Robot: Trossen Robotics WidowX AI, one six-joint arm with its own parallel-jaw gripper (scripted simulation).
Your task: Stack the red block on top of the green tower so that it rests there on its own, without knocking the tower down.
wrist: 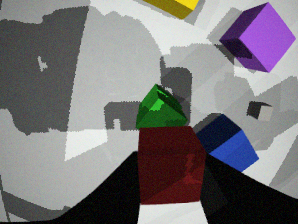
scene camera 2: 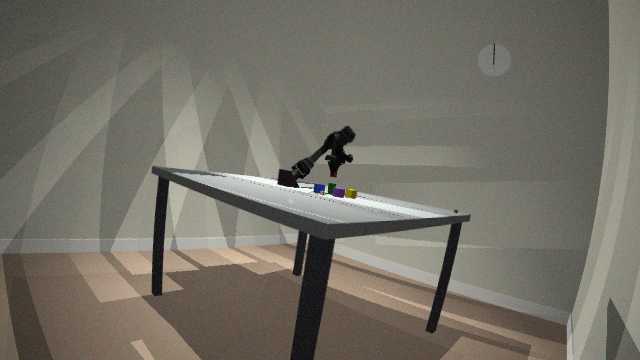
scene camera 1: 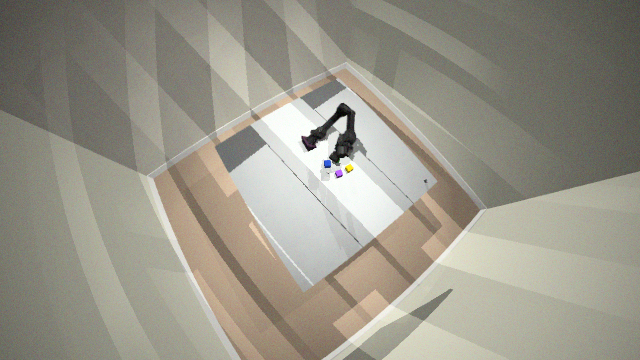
The gripper carries a red block. Further things: a blue block and a purple block.
